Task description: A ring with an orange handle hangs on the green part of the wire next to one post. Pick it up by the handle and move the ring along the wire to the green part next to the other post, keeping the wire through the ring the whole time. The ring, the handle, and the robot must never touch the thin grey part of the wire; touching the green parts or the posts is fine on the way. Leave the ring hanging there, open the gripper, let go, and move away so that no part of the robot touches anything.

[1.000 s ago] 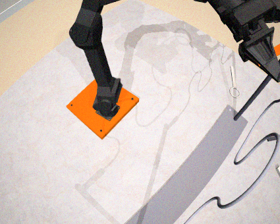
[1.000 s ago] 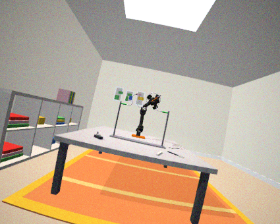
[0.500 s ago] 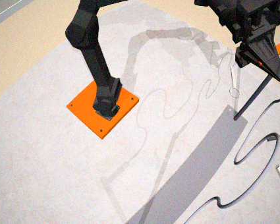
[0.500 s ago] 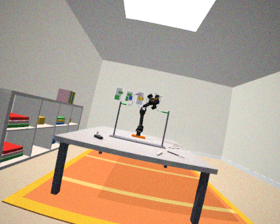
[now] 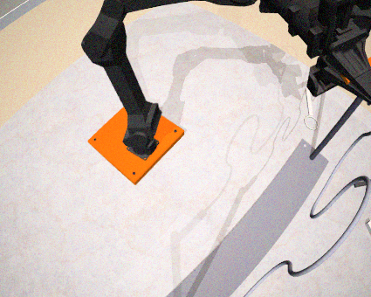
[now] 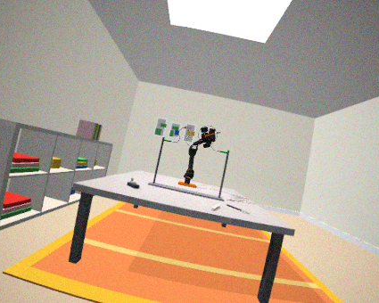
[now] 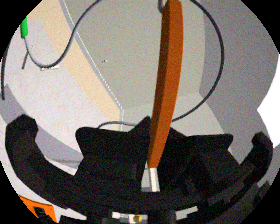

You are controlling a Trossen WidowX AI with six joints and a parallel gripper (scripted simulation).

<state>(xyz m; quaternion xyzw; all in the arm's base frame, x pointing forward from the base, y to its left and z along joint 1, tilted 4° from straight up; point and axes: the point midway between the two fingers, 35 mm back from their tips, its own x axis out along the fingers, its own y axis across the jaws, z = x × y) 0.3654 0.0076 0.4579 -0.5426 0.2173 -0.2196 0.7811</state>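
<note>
The ring tool with orange handle lies 10 mm ahead of my gripper tip, 90 mm to the left of it and 30 mm above it. Round my gripper tip: ring tool (410 mm to the left, 490 mm below); then white block (380 mm ahead, 120 mm to the left, 490 mm below).
</note>
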